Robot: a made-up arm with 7 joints. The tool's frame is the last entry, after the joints.
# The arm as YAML. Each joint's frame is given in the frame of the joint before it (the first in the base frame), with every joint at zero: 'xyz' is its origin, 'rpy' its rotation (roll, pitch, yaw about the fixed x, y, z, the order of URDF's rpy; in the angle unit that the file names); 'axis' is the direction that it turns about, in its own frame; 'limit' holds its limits. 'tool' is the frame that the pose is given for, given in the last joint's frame.
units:
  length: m
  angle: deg
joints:
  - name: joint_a
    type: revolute
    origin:
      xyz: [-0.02, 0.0, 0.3]
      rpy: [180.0, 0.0, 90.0]
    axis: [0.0, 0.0, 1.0]
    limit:
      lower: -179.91
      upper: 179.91
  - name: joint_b
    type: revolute
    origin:
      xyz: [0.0, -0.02, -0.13]
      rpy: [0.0, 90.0, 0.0]
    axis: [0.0, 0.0, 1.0]
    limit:
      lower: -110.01
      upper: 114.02
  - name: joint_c
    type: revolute
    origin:
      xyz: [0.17, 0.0, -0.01]
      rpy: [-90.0, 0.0, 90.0]
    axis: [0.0, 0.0, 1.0]
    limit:
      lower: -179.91
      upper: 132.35
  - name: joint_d
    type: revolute
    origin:
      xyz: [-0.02, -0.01, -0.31]
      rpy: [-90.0, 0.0, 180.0]
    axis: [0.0, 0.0, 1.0]
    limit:
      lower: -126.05
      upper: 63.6
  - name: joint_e
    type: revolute
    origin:
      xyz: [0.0, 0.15, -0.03]
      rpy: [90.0, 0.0, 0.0]
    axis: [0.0, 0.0, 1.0]
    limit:
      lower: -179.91
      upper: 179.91
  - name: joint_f
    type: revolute
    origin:
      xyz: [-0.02, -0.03, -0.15]
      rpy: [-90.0, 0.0, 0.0]
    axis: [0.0, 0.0, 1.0]
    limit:
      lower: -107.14
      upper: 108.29
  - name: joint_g
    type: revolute
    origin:
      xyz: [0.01, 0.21, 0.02]
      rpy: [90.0, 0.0, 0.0]
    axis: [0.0, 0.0, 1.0]
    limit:
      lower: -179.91
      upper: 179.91
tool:
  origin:
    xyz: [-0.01, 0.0, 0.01]
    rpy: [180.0, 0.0, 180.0]
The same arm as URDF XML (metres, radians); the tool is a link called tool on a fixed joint. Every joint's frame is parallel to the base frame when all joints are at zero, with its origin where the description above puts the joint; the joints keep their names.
<robot name="arm">
  <joint name="tool_joint" type="fixed">
    <parent link="link7"/>
    <child link="tool"/>
    <origin xyz="0.01 0 -0.01" rpy="0 0 0"/>
  </joint>
  <joint name="joint_g" type="revolute">
    <parent link="link6"/>
    <child link="link7"/>
    <origin xyz="-0.01 0.02 0.21" rpy="0 0 0"/>
    <axis xyz="0 0 -1"/>
    <limit lower="-3.14" upper="3.14"/>
  </joint>
  <joint name="joint_f" type="revolute">
    <parent link="link5"/>
    <child link="link6"/>
    <origin xyz="0.02 -0.03 0.15" rpy="0 0 0"/>
    <axis xyz="0 1 0"/>
    <limit lower="-1.8699" upper="1.89"/>
  </joint>
  <joint name="joint_e" type="revolute">
    <parent link="link4"/>
    <child link="link5"/>
    <origin xyz="0 -0.03 0.15" rpy="0 0 0"/>
    <axis xyz="0 0 -1"/>
    <limit lower="-3.14" upper="3.14"/>
  </joint>
  <joint name="joint_d" type="revolute">
    <parent link="link3"/>
    <child link="link4"/>
    <origin xyz="-0.02 0.01 0.31" rpy="0 0 0"/>
    <axis xyz="0 1 0"/>
    <limit lower="-2.2" upper="1.11"/>
  </joint>
  <joint name="joint_c" type="revolute">
    <parent link="link2"/>
    <child link="link3"/>
    <origin xyz="0 -0.01 0.17" rpy="0 0 0"/>
    <axis xyz="0 0 -1"/>
    <limit lower="-3.14" upper="2.3099"/>
  </joint>
  <joint name="joint_b" type="revolute">
    <parent link="link1"/>
    <child link="link2"/>
    <origin xyz="-0.02 0 0.13" rpy="0 0 0"/>
    <axis xyz="0 1 0"/>
    <limit lower="-1.92" upper="1.99"/>
  </joint>
  <joint name="joint_a" type="revolute">
    <parent link="base_link"/>
    <child link="link1"/>
    <origin xyz="-0.02 0 0.3" rpy="0 0 0"/>
    <axis xyz="0 0 -1"/>
    <limit lower="-3.14" upper="3.14"/>
  </joint>
  <link name="base_link"/>
  <link name="link1"/>
  <link name="link2"/>
  <link name="link3"/>
  <link name="link4"/>
  <link name="link5"/>
  <link name="link6"/>
  <link name="link7"/>
  <link name="tool"/>
</robot>

